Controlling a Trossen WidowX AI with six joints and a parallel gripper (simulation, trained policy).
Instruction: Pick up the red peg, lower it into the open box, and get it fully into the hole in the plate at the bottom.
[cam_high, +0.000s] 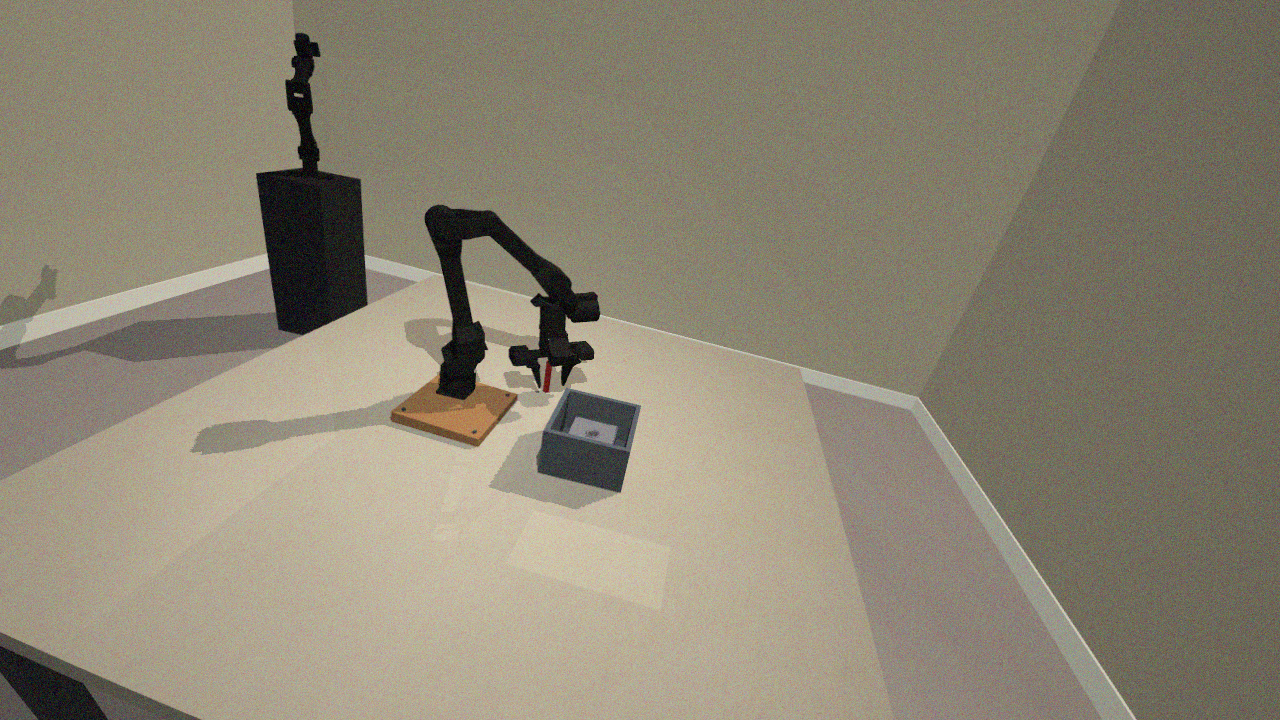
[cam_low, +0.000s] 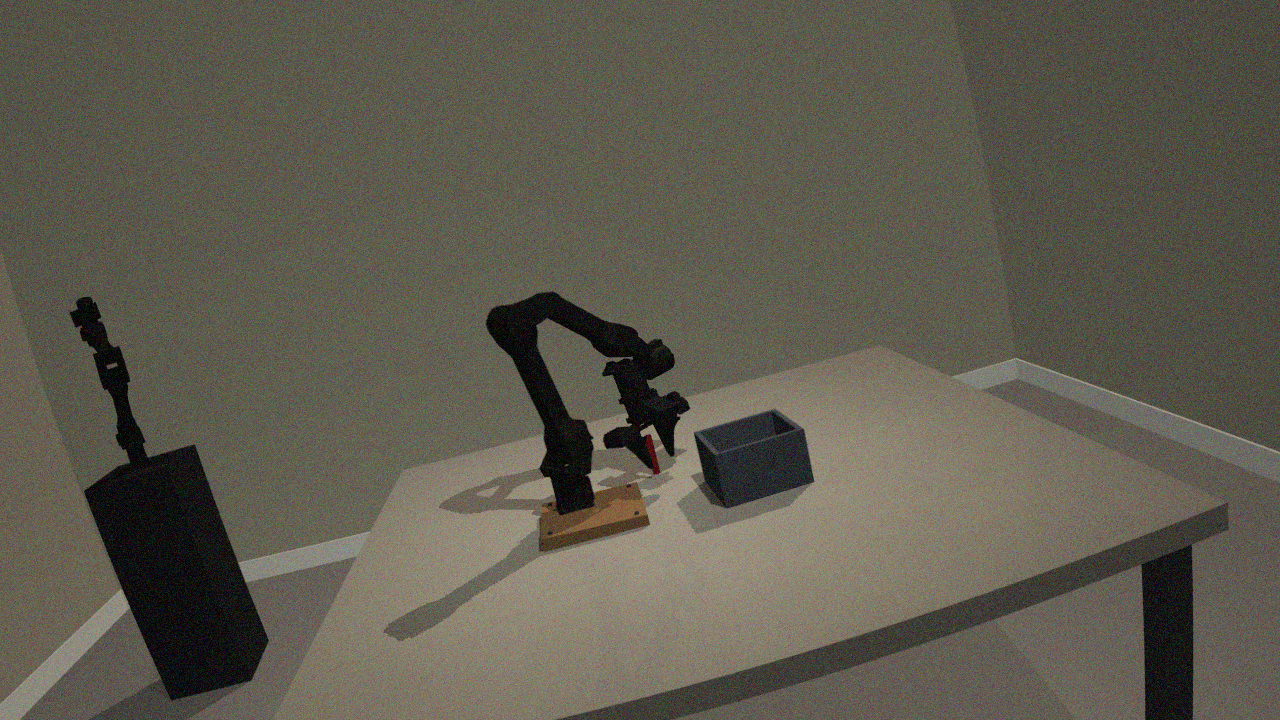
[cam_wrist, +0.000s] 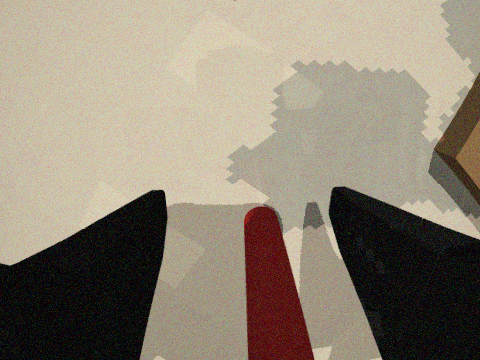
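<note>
Right now the red peg is 2 cm above my gripper tip, 1 cm to the left of it and 1 cm behind it. The rest, counted from my gripper tip: plate (20 cm to the right, 13 cm ahead, 2 cm above); then grey box (20 cm to the right, 13 cm ahead).
</note>
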